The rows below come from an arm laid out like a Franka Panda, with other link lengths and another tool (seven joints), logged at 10 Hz.
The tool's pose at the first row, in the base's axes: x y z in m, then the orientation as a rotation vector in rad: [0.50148, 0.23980, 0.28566, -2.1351, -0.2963, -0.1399]
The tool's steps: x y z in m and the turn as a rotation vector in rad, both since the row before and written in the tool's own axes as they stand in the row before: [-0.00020, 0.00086, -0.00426, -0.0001, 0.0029, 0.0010]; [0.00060, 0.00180, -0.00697, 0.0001, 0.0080, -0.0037]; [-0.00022, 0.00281, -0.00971, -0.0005, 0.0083, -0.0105]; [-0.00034, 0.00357, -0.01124, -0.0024, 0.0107, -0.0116]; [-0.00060, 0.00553, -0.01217, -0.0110, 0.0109, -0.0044]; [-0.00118, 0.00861, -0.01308, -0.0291, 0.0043, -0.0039]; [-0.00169, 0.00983, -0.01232, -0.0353, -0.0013, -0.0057]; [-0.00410, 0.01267, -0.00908, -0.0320, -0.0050, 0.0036]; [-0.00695, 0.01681, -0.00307, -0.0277, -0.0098, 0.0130]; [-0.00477, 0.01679, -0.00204, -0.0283, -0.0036, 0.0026]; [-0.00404, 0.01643, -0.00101, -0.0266, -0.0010, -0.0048]
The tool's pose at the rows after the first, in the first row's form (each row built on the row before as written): [0.50158, 0.23576, 0.28726, -2.1349, -0.2935, -0.1424]; [0.50271, 0.22908, 0.28976, -2.1333, -0.2928, -0.1530]; [0.50329, 0.21944, 0.29275, -2.1314, -0.2992, -0.1680]; [0.50391, 0.20809, 0.29593, -2.1308, -0.3053, -0.1865]; [0.50475, 0.19489, 0.29798, -2.1395, -0.3032, -0.2027]; [0.50577, 0.17922, 0.29804, -2.1671, -0.3036, -0.2151]; [0.50655, 0.16342, 0.29701, -2.2015, -0.3089, -0.2238]; [0.50597, 0.14818, 0.29180, -2.2343, -0.3060, -0.2227]; [0.50411, 0.13453, 0.27953, -2.2647, -0.2952, -0.2103]; [0.50413, 0.12166, 0.26757, -2.2935, -0.2929, -0.2103]; [0.50473, 0.10956, 0.25571, -2.3195, -0.2978, -0.2167]
